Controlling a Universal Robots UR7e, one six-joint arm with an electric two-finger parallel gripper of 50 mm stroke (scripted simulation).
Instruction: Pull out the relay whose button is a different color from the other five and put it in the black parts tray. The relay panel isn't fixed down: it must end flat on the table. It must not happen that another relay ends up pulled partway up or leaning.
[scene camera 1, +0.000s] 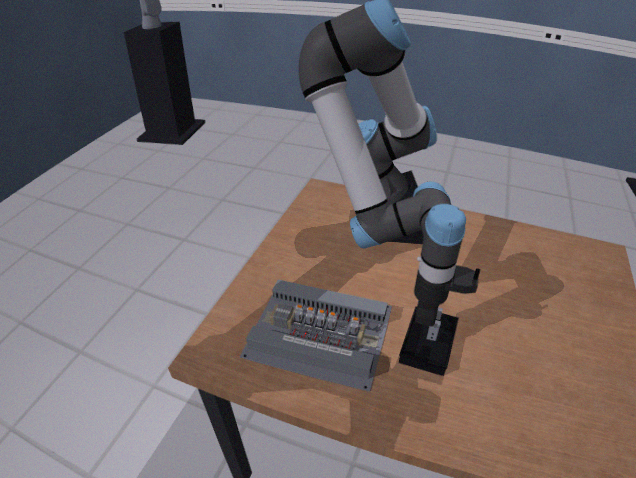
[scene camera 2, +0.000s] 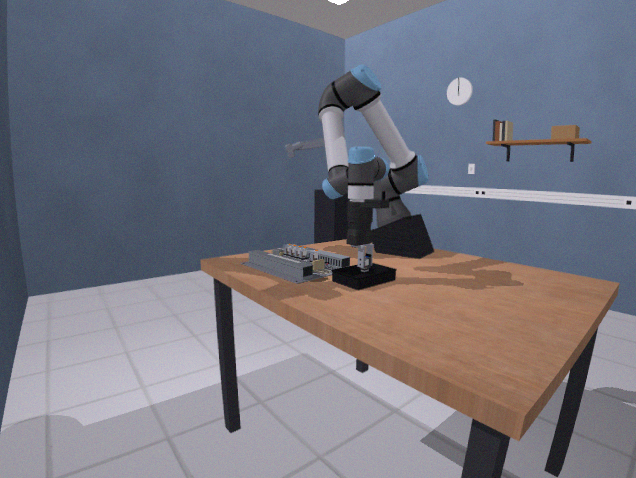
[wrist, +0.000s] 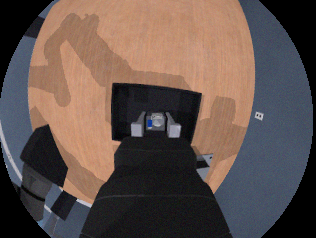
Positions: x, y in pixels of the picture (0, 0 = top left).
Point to a black parts tray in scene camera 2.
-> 351, 276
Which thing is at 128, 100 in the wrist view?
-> A black parts tray.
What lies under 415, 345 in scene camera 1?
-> A black parts tray.
